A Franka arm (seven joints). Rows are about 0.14 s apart.
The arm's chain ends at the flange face. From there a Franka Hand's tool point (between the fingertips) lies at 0.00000 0.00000 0.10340 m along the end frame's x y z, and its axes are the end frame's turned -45 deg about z.
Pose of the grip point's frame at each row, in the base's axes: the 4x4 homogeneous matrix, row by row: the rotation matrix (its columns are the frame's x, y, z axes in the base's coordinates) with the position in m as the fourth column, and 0 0 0 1 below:
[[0.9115, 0.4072, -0.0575, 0.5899], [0.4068, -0.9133, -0.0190, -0.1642], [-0.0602, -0.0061, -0.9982, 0.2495], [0, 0, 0, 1]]
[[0.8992, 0.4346, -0.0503, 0.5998], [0.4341, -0.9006, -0.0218, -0.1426], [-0.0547, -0.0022, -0.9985, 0.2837], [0, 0, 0, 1]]
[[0.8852, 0.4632, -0.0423, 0.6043], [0.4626, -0.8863, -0.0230, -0.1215], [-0.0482, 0.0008, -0.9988, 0.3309], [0, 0, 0, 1]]
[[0.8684, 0.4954, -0.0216, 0.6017], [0.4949, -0.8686, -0.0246, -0.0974], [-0.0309, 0.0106, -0.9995, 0.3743], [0, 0, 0, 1]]
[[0.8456, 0.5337, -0.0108, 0.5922], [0.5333, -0.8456, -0.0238, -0.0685], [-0.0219, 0.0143, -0.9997, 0.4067], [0, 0, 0, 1]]
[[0.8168, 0.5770, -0.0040, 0.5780], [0.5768, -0.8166, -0.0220, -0.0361], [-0.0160, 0.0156, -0.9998, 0.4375], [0, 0, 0, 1]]
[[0.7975, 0.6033, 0.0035, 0.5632], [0.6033, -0.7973, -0.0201, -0.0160], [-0.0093, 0.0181, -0.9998, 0.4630], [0, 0, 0, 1]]
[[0.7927, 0.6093, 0.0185, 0.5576], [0.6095, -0.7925, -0.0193, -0.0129], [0.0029, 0.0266, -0.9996, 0.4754], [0, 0, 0, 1]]
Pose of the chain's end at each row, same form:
[[0.9325, -0.3566, -0.0575, 0.5958], [-0.3581, -0.9335, -0.0190, -0.1622], [-0.0469, 0.0383, -0.9982, 0.3527], [0, 0, 0, 1]]
[[0.9431, -0.3285, -0.0503, 0.6050], [-0.3299, -0.9438, -0.0218, -0.1403], [-0.0402, 0.0371, -0.9985, 0.3869], [0, 0, 0, 1]]
[[0.9535, -0.2984, -0.0423, 0.6087], [-0.2996, -0.9538, -0.0230, -0.1191], [-0.0335, 0.0346, -0.9988, 0.4342], [0, 0, 0, 1]]
[[0.9644, -0.2638, -0.0216, 0.6039], [-0.2642, -0.9641, -0.0246, -0.0949], [-0.0144, 0.0293, -0.9995, 0.4776], [0, 0, 0, 1]]
[[0.9753, -0.2205, -0.0108, 0.5933], [-0.2208, -0.9750, -0.0238, -0.0660], [-0.0054, 0.0256, -0.9997, 0.5101], [0, 0, 0, 1]]
[[0.9856, -0.1696, -0.0040, 0.5784], [-0.1696, -0.9853, -0.0220, -0.0338], [-0.0003, 0.0223, -0.9998, 0.5409], [0, 0, 0, 1]]
[[0.9905, -0.1373, 0.0035, 0.5628], [-0.1372, -0.9904, -0.0201, -0.0139], [0.0062, 0.0194, -0.9998, 0.5664], [0, 0, 0, 1]]
[[0.9914, -0.1297, 0.0185, 0.5557], [-0.1294, -0.9914, -0.0193, -0.0109], [0.0209, 0.0168, -0.9996, 0.5788], [0, 0, 0, 1]]

